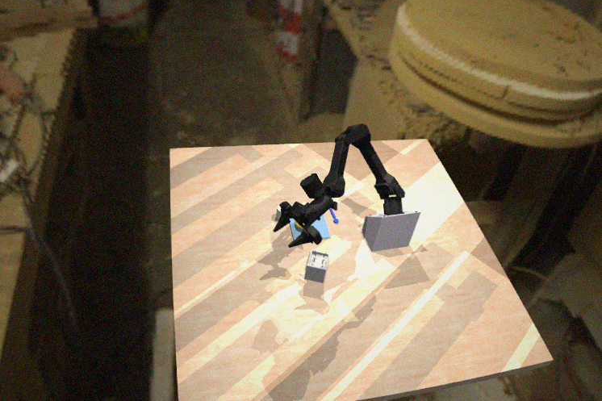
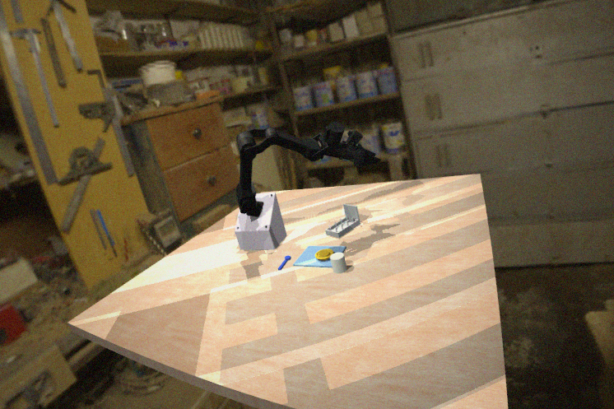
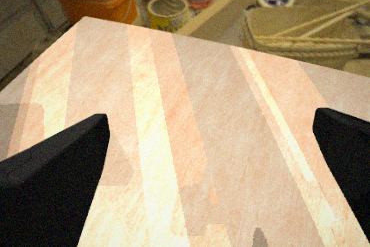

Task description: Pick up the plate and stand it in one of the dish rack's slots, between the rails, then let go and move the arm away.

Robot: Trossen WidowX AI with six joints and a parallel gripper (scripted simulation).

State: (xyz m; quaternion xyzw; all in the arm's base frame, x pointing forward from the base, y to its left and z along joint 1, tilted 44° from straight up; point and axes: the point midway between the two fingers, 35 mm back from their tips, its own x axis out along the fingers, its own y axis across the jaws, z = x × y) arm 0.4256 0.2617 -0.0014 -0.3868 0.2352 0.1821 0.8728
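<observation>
Right now my gripper tip is 140 mm past the yellow plate, 300 mm to the left of it and 240 mm above it. The rest, counted from my gripper tip: small cup (60 mm behind, 350 mm to the right, 230 mm below); then blue mat (170 mm behind, 290 mm to the right, 260 mm below); then grey dish rack (170 mm behind, 80 mm to the right, 240 mm below).
</observation>
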